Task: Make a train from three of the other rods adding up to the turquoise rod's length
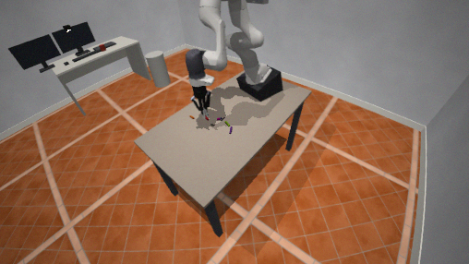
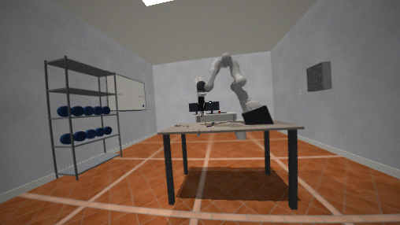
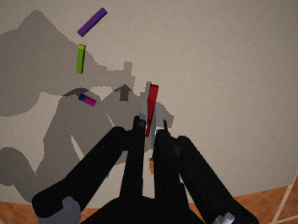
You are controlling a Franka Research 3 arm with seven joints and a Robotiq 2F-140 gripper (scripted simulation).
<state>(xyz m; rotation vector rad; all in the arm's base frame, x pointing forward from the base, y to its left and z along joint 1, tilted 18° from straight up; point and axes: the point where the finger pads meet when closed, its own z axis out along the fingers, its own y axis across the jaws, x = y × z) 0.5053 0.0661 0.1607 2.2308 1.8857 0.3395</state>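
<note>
Right now the magenta rod is 130 mm below my hand, 110 mm behind it and 20 mm to the right of it. From my hand the other things lie so: small blue rod: 130 mm below, 130 mm behind, 10 mm to the right; lime rod: 130 mm below, 120 mm behind, 60 mm to the left; red rod: 30 mm below.
</note>
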